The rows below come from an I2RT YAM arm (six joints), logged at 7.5 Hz.
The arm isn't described. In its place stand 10 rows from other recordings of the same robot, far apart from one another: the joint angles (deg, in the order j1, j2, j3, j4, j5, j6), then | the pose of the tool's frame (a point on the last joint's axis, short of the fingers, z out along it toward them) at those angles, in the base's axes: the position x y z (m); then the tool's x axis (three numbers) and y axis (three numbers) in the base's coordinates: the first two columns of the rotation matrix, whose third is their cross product.
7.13, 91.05, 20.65, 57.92, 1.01, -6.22 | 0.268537 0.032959 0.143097 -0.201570 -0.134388 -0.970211 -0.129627 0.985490 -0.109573
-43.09, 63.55, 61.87, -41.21, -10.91, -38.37 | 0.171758 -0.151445 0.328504 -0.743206 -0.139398 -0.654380 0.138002 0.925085 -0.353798
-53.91, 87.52, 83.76, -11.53, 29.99, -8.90 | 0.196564 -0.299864 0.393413 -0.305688 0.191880 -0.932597 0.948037 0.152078 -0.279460
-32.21, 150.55, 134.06, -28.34, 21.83, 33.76 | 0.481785 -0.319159 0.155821 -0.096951 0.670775 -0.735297 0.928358 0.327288 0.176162
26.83, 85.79, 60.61, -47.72, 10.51, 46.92 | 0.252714 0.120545 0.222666 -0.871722 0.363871 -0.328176 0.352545 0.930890 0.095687
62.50, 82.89, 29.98, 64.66, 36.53, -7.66 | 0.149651 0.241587 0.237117 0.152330 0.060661 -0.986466 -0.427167 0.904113 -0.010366
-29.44, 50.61, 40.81, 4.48, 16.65, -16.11 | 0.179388 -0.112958 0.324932 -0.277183 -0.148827 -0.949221 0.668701 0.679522 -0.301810
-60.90, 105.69, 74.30, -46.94, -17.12, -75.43 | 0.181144 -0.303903 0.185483 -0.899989 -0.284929 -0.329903 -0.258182 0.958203 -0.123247
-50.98, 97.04, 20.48, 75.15, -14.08, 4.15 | 0.180593 -0.209099 0.148496 0.028003 0.076935 -0.996643 0.600013 0.796147 0.078316
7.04, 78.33, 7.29, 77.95, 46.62, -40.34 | 0.202340 -0.001083 0.171676 -0.318042 -0.487256 -0.813284 0.558949 0.596519 -0.575970
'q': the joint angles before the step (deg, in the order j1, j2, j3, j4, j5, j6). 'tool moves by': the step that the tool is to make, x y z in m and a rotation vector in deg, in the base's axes. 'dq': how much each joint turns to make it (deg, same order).
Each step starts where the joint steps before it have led.
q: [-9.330 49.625 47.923 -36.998 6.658 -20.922]
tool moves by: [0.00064 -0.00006 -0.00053 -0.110 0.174 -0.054]
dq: [0.046 0.183 -0.017 0.051 0.163 -0.044]
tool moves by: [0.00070 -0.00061 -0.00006 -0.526 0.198 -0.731]
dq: [0.028 0.241 0.091 0.033 0.936 0.048]
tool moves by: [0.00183 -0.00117 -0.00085 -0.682 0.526 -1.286]
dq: [0.017 0.622 0.134 0.044 1.489 0.239]
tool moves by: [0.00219 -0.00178 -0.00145 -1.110 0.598 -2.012]
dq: [0.002 0.738 0.032 0.226 2.311 0.374]
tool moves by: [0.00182 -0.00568 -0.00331 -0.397 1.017 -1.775]
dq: [-1.499 0.907 -0.169 0.196 0.578 -0.259]
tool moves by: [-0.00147 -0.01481 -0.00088 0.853 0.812 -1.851]
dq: [-4.926 0.778 0.352 -0.268 -2.741 -1.564]
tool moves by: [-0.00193 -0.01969 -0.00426 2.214 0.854 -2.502]
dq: [-6.409 1.518 0.085 0.071 -4.117 -1.282]
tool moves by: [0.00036 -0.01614 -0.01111 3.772 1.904 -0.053]
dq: [-5.104 2.621 -0.431 -0.181 -5.450 -1.653]
